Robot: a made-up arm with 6 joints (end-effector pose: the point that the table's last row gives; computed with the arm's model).
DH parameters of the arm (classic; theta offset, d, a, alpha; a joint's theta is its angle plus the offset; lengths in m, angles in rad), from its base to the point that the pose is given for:
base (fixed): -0.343 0 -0.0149 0
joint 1: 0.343 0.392 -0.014 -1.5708
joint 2: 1.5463 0 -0.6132 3.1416
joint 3: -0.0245 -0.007 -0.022 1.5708
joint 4: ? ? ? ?
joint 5: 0 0.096 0.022 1.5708
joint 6: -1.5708 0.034 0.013 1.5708
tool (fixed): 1.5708 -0.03 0 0
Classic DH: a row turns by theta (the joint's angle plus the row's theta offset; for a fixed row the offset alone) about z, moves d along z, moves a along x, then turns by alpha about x.
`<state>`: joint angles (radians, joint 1 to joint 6).
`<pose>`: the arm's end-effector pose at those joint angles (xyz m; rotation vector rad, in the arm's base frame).
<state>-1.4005 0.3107 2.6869 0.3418 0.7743 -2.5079</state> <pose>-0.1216 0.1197 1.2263 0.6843 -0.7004 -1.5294</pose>
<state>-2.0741 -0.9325 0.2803 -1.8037 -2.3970 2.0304</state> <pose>0.1248 0.2314 1.1025 -0.6034 -1.8267 -1.7910</pose>
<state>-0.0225 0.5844 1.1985 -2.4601 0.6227 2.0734</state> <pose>0.6353 0.1276 1.1212 -0.2767 -0.6906 2.6793</pose>
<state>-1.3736 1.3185 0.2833 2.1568 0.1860 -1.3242</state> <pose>0.1651 -0.8277 0.2806 1.4794 -0.1576 2.0972</pose>
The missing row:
joint 4: 0 -0.411 0.013 -1.5708
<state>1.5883 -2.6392 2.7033 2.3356 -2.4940 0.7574</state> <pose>-0.1309 -0.0011 -0.4425 0.0000 2.0040 0.2809</pose>
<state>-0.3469 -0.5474 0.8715 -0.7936 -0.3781 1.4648</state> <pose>-0.2205 0.0215 1.2549 -1.3160 1.2352 2.0300</pose>
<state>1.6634 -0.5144 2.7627 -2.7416 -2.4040 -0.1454</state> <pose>-0.0072 -0.7322 0.9151 1.8429 -1.4634 0.1326</pose>
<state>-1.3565 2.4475 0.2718 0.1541 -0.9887 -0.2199</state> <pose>-0.0387 -0.2135 -0.3719 2.4859 -1.7500 -0.1376</pose>
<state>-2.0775 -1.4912 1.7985 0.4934 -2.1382 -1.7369</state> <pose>0.4500 0.9335 0.2934 -2.5230 -0.0789 1.3656</pose>
